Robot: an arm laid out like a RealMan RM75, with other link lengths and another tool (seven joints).
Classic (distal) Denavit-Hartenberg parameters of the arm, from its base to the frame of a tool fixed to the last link. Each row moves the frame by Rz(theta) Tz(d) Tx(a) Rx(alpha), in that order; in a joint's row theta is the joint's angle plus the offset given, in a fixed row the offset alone. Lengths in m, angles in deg.
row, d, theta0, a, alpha
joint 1, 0.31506, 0, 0, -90
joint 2, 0, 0, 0, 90
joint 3, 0.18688, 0, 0, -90
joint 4, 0, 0, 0, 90
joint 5, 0.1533, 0, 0, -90
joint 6, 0, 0, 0, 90
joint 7, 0.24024, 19.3, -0.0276, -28.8
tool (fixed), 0.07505, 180, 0, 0
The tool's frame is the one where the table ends.
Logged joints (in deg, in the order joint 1, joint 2, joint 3, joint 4, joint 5, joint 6, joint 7), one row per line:
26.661, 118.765, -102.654, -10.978, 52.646, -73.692, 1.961
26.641, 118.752, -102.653, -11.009, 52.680, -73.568, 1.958
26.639, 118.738, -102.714, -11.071, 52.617, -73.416, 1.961
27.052, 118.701, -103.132, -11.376, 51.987, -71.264, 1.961
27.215, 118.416, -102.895, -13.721, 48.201, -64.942, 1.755
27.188, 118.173, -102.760, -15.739, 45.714, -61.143, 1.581
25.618, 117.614, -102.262, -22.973, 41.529, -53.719, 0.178
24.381, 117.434, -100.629, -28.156, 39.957, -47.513, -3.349
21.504, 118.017, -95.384, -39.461, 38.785, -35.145, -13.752
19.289, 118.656, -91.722, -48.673, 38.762, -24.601, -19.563
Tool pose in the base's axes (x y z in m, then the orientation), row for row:
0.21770, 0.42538, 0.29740, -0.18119, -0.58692, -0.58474, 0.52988
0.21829, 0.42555, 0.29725, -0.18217, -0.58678, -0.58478, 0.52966
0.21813, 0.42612, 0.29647, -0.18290, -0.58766, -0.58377, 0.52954
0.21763, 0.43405, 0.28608, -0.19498, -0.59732, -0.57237, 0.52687
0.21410, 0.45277, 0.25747, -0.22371, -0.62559, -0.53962, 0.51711
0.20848, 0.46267, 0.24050, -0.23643, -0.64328, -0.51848, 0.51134
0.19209, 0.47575, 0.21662, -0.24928, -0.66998, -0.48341, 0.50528
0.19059, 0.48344, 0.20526, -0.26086, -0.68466, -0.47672, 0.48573
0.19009, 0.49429, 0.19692, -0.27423, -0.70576, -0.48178, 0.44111
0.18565, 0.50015, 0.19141, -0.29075, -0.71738, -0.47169, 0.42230
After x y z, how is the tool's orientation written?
As a quaternion, x y z w.
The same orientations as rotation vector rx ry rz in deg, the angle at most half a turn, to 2 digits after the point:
-24.78, -80.28, -79.98
-24.92, -80.27, -80.00
-25.02, -80.40, -79.86
-26.71, -81.81, -78.39
-30.77, -86.04, -74.22
-32.60, -88.70, -71.49
-34.46, -92.62, -66.83
-36.37, -95.46, -66.47
-39.01, -100.39, -68.53
-41.71, -102.92, -67.67

